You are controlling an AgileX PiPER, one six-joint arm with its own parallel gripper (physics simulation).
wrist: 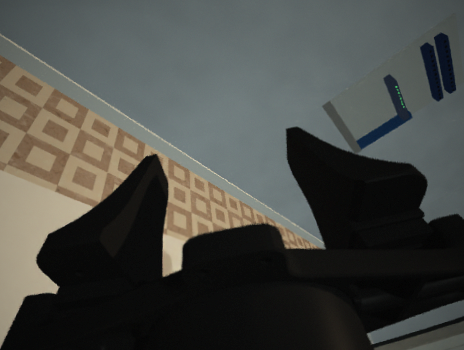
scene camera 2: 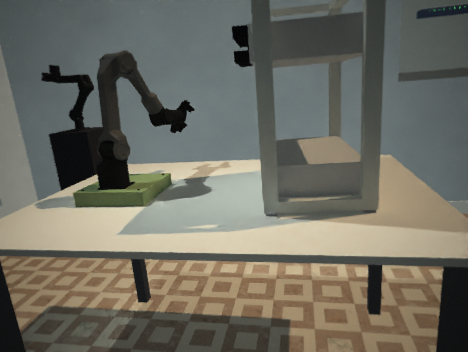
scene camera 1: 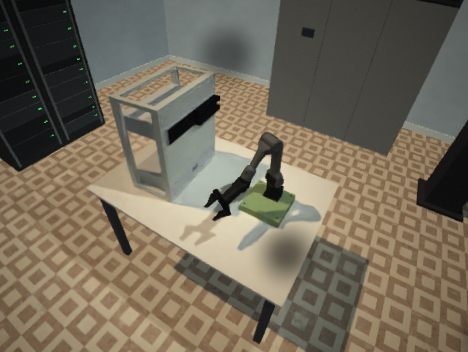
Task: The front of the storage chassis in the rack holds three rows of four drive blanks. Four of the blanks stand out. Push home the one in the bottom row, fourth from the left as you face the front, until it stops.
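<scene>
The grey rack [scene camera 1: 158, 137] [scene camera 2: 269, 125] stands on the table. The storage chassis [scene camera 1: 182, 126] [scene camera 2: 317, 40] sits in its upper part, its black front facing the arm's side. Dark blanks [scene camera 2: 240, 36] jut from that front in scene camera 2, in an upper and a lower clump. In scene camera 1 the front is too dark and small to tell single blanks or rows apart; the bottom row's fourth blank cannot be made out. My gripper [scene camera 1: 210, 212] [scene camera 2: 189, 118] [wrist: 224, 156] is open and empty, above the table, apart from the rack and lower than the chassis. The chassis does not show in the wrist view.
The arm stands on a green base plate [scene camera 1: 267, 205] [scene camera 2: 117, 197] on the table [scene camera 1: 250, 265] [scene camera 2: 65, 225]. A lower grey unit [scene camera 2: 320, 180] sits in the rack's bottom. Behind are a dark server cabinet [scene camera 1: 40, 75], grey lockers [scene camera 1: 340, 65] and another arm on a black pedestal [scene camera 2: 75, 155].
</scene>
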